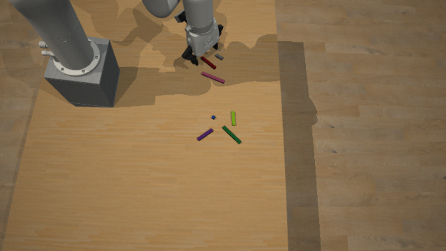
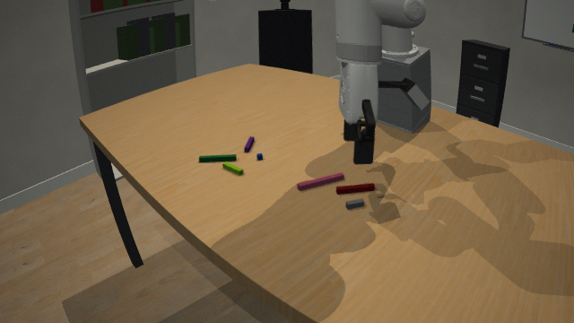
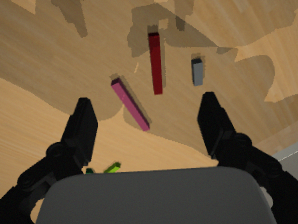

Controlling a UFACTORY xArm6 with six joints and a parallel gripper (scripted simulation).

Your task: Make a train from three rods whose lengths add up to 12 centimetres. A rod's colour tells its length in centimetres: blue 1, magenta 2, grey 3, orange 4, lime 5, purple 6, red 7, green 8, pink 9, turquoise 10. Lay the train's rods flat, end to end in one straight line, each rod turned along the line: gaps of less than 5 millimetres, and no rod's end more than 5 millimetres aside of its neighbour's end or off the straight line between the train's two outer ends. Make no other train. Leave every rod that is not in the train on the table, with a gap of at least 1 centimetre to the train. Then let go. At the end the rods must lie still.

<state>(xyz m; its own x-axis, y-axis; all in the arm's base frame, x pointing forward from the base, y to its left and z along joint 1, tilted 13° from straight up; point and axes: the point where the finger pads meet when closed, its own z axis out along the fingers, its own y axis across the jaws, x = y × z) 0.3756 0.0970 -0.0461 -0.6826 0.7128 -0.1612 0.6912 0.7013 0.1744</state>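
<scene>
My gripper is now 210 mm to the left of the blue rod, 80 mm above it and 30 mm short of it. From my hand the other things lie so: grey rod (80 mm below, 50 mm ahead, 40 mm to the left); pink rod (80 mm below, 50 mm to the right, 30 mm ahead); red rod (80 mm below, 10 mm to the left, 10 mm ahead).
</scene>
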